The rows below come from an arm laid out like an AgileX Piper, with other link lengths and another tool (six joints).
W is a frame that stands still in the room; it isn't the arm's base.
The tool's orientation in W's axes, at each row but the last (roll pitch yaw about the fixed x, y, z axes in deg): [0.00 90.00 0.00]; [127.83 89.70 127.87]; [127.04 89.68 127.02]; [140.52 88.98 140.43]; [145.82 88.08 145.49]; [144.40 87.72 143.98]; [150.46 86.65 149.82]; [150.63 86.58 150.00]
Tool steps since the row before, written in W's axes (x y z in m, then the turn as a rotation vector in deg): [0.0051 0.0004 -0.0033 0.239 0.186 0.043]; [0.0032 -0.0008 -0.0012 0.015 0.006 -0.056]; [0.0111 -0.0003 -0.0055 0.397 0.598 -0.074]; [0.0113 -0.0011 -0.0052 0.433 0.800 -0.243]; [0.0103 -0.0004 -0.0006 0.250 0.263 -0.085]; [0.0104 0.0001 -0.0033 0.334 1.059 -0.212]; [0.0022 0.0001 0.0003 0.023 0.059 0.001]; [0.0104 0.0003 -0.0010 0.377 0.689 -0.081]
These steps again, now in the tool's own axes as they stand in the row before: [0.0033 0.0004 0.0051 -0.043 0.186 0.239]; [0.0012 -0.0008 0.0032 0.056 0.006 0.015]; [0.0055 -0.0003 0.0111 0.075 0.598 0.397]; [0.0050 -0.0011 0.0114 0.246 0.798 0.435]; [0.0003 -0.0003 0.0103 0.083 0.263 0.251]; [0.0030 0.0001 0.0105 0.226 1.056 0.333]; [-0.0004 0.0001 0.0022 0.000 0.059 0.022]; [0.0005 0.0004 0.0104 0.082 0.691 0.374]
